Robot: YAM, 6 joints.
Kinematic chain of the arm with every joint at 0, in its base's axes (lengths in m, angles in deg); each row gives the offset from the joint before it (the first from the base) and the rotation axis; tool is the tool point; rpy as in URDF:
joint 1: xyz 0 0 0.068 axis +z
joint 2: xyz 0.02 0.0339 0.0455 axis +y
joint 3: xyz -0.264 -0.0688 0 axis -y
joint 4: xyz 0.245 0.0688 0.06 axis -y
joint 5: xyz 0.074 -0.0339 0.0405 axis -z
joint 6: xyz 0.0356 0 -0.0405 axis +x
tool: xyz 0 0 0 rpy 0 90 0
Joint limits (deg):
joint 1: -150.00..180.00
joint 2: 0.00..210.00
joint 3: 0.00..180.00
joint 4: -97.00..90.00
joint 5: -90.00..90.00
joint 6: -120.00..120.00
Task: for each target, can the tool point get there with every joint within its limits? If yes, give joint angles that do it. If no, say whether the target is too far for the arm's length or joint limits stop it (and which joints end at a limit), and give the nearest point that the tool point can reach.
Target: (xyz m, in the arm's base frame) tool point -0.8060 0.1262 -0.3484
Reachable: no: too far | nearest point -0.5547 0.0868 -0.2004 | short by 0.294 m
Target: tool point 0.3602 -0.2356 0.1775
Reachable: yes | joints -30.06 113.68 72.46 3.66 41.20 -21.78
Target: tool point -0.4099 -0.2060 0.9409
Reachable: no: too far | nearest point -0.2722 -0.1540 0.6665 | short by 0.311 m
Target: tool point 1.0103 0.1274 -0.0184
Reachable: no: too far | nearest point 0.6354 0.0801 0.0315 | short by 0.381 m
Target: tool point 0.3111 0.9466 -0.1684
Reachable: no: too far | nearest point 0.1940 0.5902 -0.0601 | short by 0.390 m
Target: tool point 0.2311 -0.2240 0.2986
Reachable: yes | joints -49.15 84.90 47.58 51.24 -52.52 -73.48
